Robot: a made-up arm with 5 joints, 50 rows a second.
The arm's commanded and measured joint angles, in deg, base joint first. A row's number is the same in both.
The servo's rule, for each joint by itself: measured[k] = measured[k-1] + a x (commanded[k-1-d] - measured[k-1]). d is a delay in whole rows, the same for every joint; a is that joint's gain. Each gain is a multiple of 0.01, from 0.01 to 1. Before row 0 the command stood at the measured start. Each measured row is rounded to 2 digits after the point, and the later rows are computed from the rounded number. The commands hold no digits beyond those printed.
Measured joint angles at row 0:
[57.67 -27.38 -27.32 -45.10 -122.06]
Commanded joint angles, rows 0 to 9:
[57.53 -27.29 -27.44 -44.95 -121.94]
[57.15 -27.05 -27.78 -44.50 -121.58]
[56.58 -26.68 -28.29 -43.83 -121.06]
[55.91 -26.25 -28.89 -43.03 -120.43]
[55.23 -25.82 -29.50 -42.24 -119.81]
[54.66 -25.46 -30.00 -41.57 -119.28]
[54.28 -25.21 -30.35 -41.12 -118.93]
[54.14 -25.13 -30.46 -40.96 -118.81]
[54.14 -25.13 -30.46 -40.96 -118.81]
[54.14 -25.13 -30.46 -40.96 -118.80]
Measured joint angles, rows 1 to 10:
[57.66 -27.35 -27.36 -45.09 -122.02]
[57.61 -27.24 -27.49 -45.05 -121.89]
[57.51 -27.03 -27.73 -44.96 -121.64]
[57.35 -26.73 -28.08 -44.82 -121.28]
[57.14 -26.38 -28.51 -44.64 -120.84]
[56.89 -26.03 -28.96 -44.43 -120.37]
[56.63 -25.72 -29.38 -44.20 -119.94]
[56.38 -25.50 -29.70 -43.97 -119.60]
[56.16 -25.36 -29.93 -43.76 -119.36]
[55.96 -25.27 -30.09 -43.56 -119.19]
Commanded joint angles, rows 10 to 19:
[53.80 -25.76 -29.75 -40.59 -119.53]
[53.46 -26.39 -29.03 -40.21 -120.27]
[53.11 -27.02 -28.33 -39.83 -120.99]
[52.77 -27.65 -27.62 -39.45 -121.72]
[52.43 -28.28 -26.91 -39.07 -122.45]
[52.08 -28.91 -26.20 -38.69 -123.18]
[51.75 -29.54 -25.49 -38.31 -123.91]
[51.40 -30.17 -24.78 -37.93 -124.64]
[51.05 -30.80 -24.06 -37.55 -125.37]
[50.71 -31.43 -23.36 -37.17 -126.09]
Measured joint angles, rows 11 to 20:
[55.74 -25.46 -29.99 -43.35 -119.29]
[55.51 -25.81 -29.70 -43.13 -119.58]
[55.27 -26.27 -29.29 -42.90 -120.00]
[55.02 -26.79 -28.79 -42.66 -120.52]
[54.76 -27.36 -28.23 -42.41 -121.10]
[54.49 -27.95 -27.62 -42.15 -121.72]
[54.22 -28.55 -26.98 -41.88 -122.38]
[53.94 -29.17 -26.32 -41.60 -123.06]
[53.65 -29.79 -25.64 -41.32 -123.75]
[53.36 -30.41 -24.96 -41.03 -124.45]

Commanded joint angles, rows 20 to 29:
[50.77 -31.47 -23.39 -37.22 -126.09]
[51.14 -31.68 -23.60 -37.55 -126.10]
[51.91 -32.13 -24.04 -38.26 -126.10]
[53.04 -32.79 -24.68 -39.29 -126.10]
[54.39 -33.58 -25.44 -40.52 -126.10]
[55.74 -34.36 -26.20 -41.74 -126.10]
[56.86 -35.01 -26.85 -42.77 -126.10]
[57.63 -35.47 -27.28 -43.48 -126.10]
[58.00 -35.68 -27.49 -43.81 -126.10]
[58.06 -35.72 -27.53 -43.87 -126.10]
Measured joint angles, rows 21 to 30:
[53.10 -30.81 -24.49 -40.76 -124.94]
[52.90 -31.14 -24.22 -40.54 -125.29]
[52.80 -31.52 -24.17 -40.38 -125.53]
[52.82 -32.00 -24.32 -40.30 -125.70]
[52.98 -32.60 -24.66 -40.32 -125.82]
[53.26 -33.27 -25.12 -40.42 -125.90]
[53.62 -33.93 -25.64 -40.58 -125.96]
[54.02 -34.52 -26.13 -40.78 -126.00]
[54.42 -34.96 -26.54 -40.99 -126.03]
[54.78 -35.25 -26.84 -41.19 -126.05]

